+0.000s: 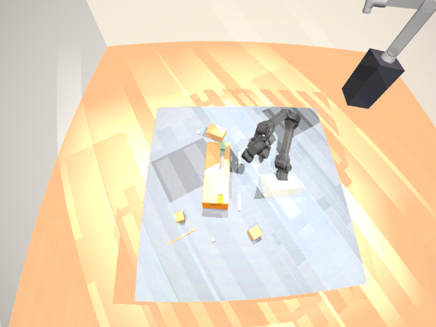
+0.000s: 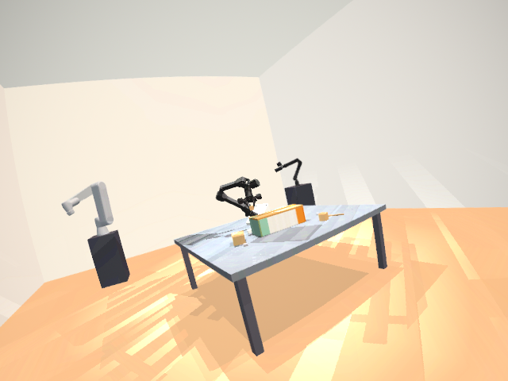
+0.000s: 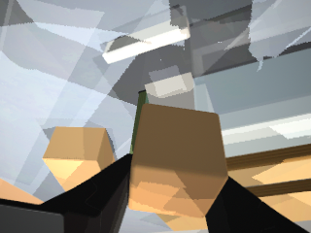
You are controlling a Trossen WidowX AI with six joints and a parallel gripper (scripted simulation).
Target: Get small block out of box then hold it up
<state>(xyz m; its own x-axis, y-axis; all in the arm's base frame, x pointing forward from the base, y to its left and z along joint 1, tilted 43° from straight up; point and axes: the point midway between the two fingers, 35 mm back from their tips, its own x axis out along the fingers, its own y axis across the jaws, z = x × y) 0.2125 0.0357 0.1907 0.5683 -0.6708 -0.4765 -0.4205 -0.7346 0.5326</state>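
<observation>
My gripper tip is 10 mm to the right of the tan block and 10 mm past it. Also, from my gripper tip: thin stick: 490 mm to the left, 310 mm ahead, 170 mm below; long box: 120 mm to the left, 110 mm below, 110 mm ahead.
</observation>
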